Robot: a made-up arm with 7 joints. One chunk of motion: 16 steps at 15 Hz.
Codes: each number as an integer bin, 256 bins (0 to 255) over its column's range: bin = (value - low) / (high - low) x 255, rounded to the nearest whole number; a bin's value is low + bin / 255 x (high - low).
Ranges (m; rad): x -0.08..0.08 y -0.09..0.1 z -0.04..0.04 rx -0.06..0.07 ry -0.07..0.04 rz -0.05..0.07
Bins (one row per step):
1: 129 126 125 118 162 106
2: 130 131 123 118 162 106
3: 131 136 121 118 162 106
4: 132 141 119 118 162 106
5: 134 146 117 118 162 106
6: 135 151 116 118 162 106
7: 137 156 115 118 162 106
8: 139 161 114 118 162 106
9: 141 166 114 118 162 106
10: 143 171 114 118 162 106
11: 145 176 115 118 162 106
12: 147 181 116 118 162 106
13: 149 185 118 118 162 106
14: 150 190 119 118 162 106
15: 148 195 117 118 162 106
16: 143 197 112 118 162 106
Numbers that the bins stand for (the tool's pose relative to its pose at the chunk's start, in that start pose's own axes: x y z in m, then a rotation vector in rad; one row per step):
1: 0.0009 0.0039 -0.0008 0.0002 -0.0001 -0.0001
2: 0.0016 0.0076 -0.0014 0.0002 -0.0001 -0.0001
3: 0.0022 0.0113 -0.0020 0.0002 -0.0001 -0.0001
4: 0.0028 0.0151 -0.0027 0.0002 -0.0001 -0.0001
5: 0.0041 0.0188 -0.0033 0.0002 -0.0001 -0.0001
6: 0.0047 0.0225 -0.0036 0.0002 -0.0001 -0.0001
7: 0.0060 0.0262 -0.0039 0.0002 -0.0001 -0.0001
8: 0.0072 0.0300 -0.0042 0.0002 -0.0001 -0.0001
9: 0.0085 0.0337 -0.0042 0.0002 -0.0001 -0.0001
10: 0.0097 0.0374 -0.0042 0.0002 -0.0001 -0.0001
11: 0.0110 0.0411 -0.0039 0.0002 -0.0001 -0.0001
12: 0.0122 0.0449 -0.0036 0.0002 -0.0001 -0.0001
13: 0.0135 0.0478 -0.0030 0.0002 -0.0001 -0.0001
14: 0.0141 0.0516 -0.0027 0.0002 -0.0001 -0.0001
15: 0.0129 0.0553 -0.0033 0.0002 -0.0001 -0.0001
16: 0.0097 0.0568 -0.0049 0.0002 -0.0001 -0.0001

